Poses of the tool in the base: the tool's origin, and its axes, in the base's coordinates. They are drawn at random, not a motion.
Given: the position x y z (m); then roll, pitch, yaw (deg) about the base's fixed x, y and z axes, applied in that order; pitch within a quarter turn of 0, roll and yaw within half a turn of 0.
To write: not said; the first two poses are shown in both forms.
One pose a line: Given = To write
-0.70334 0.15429 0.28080 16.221 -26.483 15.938 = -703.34 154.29 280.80 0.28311 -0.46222 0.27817
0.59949 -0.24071 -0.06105 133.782 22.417 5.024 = 599.49 -240.71 -61.05 2.33494 0.39125 0.08769
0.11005 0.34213 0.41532 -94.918 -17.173 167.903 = 110.05 342.13 415.32 -1.65663 -0.29973 2.93046
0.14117 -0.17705 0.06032 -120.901 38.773 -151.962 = 141.17 -177.05 60.32 -2.11012 0.67672 -2.65224
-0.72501 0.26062 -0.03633 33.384 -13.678 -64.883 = -725.01 260.62 -36.33 0.58266 -0.23873 -1.13242
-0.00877 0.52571 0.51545 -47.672 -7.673 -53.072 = -8.77 525.71 515.45 -0.83203 -0.13392 -0.92628
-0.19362 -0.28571 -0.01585 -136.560 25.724 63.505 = -193.62 -285.71 -15.85 -2.38342 0.44897 1.10837
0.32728 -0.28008 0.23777 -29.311 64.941 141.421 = 327.28 -280.08 237.77 -0.51157 1.13343 2.46826
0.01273 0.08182 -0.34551 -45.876 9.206 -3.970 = 12.73 81.82 -345.51 -0.80069 0.16068 -0.06929
